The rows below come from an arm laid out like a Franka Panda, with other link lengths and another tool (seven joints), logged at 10 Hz.
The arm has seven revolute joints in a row. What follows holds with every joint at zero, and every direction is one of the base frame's. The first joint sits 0.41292 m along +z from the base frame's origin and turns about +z. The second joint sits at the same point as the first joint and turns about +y. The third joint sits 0.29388 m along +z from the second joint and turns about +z. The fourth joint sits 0.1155 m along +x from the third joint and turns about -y. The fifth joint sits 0.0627 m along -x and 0.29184 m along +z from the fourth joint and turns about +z. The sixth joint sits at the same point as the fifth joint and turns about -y. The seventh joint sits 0.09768 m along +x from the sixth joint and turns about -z. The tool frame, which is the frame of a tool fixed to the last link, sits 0.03 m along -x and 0.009 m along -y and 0.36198 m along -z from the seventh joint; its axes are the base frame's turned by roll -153.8, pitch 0 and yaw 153.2 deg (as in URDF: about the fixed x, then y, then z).
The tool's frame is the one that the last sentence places.
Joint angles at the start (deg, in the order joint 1, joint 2, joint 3, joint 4, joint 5, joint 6, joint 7):
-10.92, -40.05, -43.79, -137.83, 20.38, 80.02, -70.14
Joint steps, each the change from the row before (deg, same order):
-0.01, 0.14, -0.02, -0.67, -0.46, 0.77, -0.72
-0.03, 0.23, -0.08, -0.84, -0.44, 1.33, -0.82
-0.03, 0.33, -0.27, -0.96, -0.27, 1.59, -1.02
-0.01, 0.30, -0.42, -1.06, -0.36, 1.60, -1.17
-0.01, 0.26, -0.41, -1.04, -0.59, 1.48, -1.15
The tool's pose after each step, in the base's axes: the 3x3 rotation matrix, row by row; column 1 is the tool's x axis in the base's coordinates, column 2 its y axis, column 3 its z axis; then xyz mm. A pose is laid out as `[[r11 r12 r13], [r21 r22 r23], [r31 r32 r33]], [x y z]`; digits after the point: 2 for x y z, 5 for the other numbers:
[[-0.97057 -0.02668 0.23935], [0.07751 0.90636 0.41533], [-0.22802 0.42166 -0.87762]], [204.23 -45.30 391.94]
[[-0.96984 -0.02729 0.24221], [0.07565 0.91094 0.40554], [-0.23171 0.41163 -0.88140]], [206.02 -47.87 384.34]
[[-0.96801 -0.02645 0.24953], [0.07735 0.91456 0.39699], [-0.23871 0.40358 -0.88325]], [209.00 -50.86 376.25]
[[-0.96605 -0.02715 0.25694], [0.07772 0.91787 0.38920], [-0.24640 0.39596 -0.88459]], [211.10 -53.81 367.45]
[[-0.96493 -0.02951 0.26084], [0.07454 0.92195 0.38006], [-0.25169 0.38617 -0.88742]], [211.58 -56.89 358.11]

